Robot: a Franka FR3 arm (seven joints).
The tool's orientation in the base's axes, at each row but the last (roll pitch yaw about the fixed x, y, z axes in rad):
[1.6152 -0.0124 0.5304]
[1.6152 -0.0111 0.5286]
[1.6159 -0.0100 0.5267]
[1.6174 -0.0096 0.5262]
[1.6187 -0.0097 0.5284]
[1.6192 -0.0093 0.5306]
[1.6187 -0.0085 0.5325]
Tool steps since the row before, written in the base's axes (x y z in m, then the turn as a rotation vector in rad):
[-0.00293 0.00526 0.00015 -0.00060 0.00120 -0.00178]
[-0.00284 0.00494 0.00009 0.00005 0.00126 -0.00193]
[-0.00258 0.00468 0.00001 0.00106 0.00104 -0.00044]
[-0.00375 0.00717 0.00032 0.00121 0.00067 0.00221]
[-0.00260 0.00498 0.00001 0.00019 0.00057 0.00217]
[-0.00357 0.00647 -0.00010 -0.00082 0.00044 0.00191]
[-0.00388 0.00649 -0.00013 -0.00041 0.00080 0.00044]
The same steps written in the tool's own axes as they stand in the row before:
[0.00014 -0.00012 -0.00602 0.00007 -0.00184 -0.00126]
[0.00004 -0.00016 -0.00570 0.00066 -0.00198 -0.00098]
[0.00012 -0.00023 -0.00534 0.00143 -0.00047 -0.00035]
[0.00036 -0.00006 -0.00809 0.00140 0.00220 -0.00007]
[0.00027 -0.00026 -0.00561 0.00047 0.00214 -0.00050]
[0.00019 -0.00046 -0.00737 -0.00047 0.00187 -0.00089]
[-0.00005 -0.00049 -0.00755 0.00006 0.00040 -0.00092]

